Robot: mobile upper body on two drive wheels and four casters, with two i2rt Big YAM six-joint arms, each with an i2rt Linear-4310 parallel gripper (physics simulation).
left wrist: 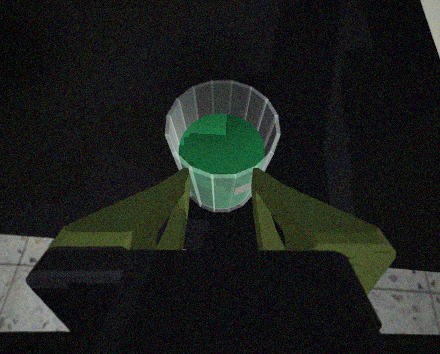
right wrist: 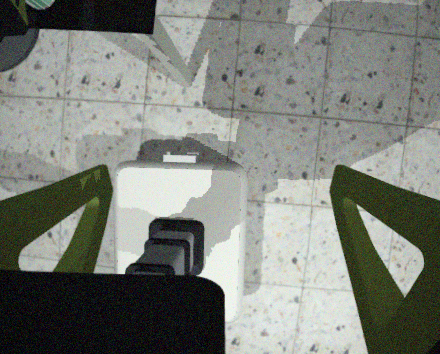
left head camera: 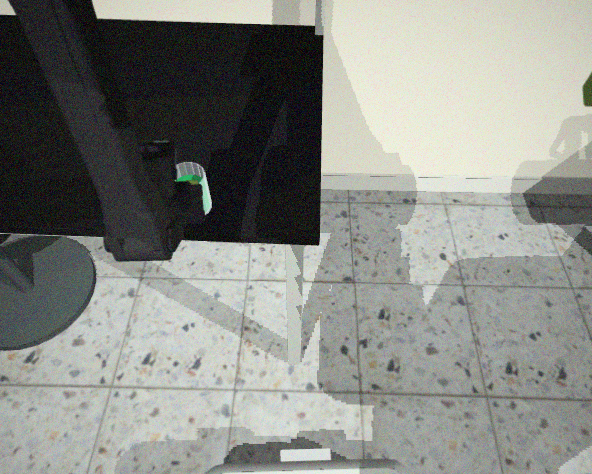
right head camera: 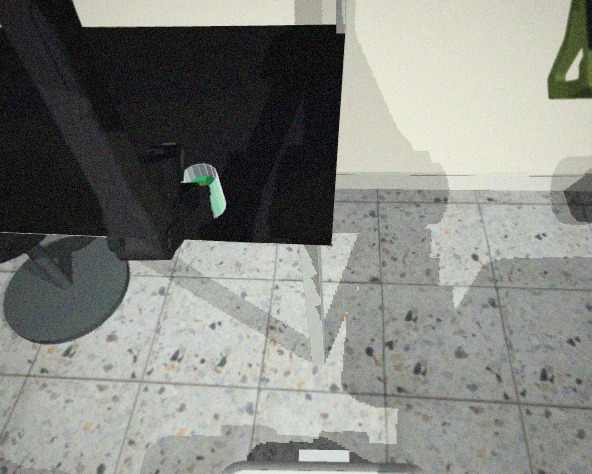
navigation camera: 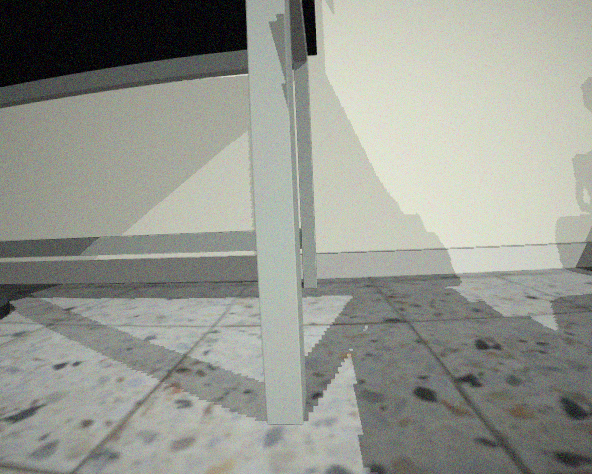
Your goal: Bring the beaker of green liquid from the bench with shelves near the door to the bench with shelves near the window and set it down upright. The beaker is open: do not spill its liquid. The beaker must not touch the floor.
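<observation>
The open beaker of green liquid (left head camera: 207,197) (right head camera: 218,200) (left wrist: 222,145) (right wrist: 39,3) stands upright on the black bench top (left head camera: 225,75) (right head camera: 235,75) (left wrist: 90,75) (right wrist: 100,15), inside its front edge. My left gripper (left wrist: 220,177) is at the beaker's near side, its fingers partly open. In the left wrist view the fingertips overlap the beaker's lower left and right sides; whether they touch it is unclear. In the head views the dark left gripper hides part of the beaker. My right gripper (right wrist: 221,177) is wide open and empty, above the robot's white base. The bench near the window cannot be made out.
A grey round disc (left head camera: 45,300) (right head camera: 65,310) (right wrist: 15,50) is below the bench's front edge at the left. A pale bench leg (navigation camera: 280,200) stands in front of the base, with a pale wall (left head camera: 450,75) (navigation camera: 450,125) behind. The robot's white base (right wrist: 145,185) shows below.
</observation>
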